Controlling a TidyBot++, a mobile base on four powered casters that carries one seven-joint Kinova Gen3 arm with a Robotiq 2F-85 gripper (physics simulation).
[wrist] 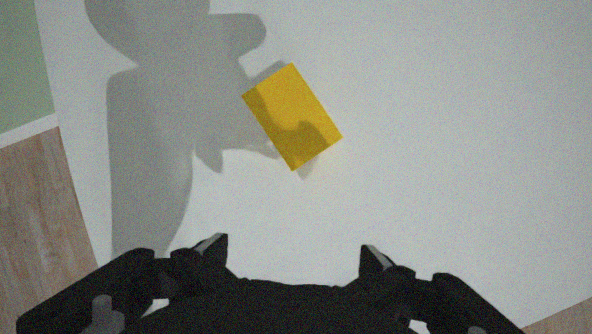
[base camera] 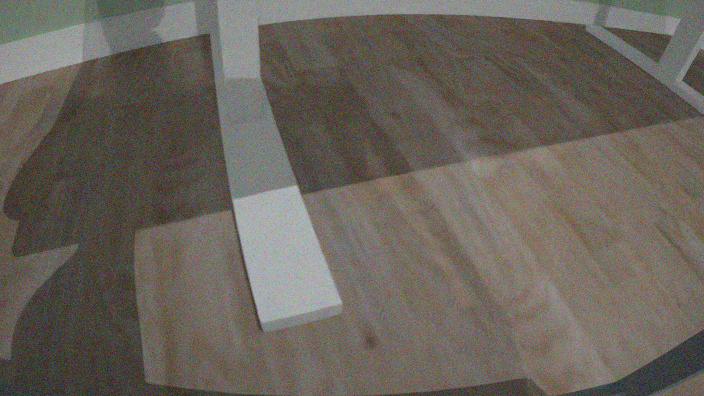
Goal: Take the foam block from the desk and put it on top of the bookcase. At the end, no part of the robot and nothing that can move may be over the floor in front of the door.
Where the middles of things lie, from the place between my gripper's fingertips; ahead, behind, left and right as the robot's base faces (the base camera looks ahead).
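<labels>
Yellow foam block [wrist: 284, 105]: my gripper is 10 cm above it and 11 cm short of it.
</labels>
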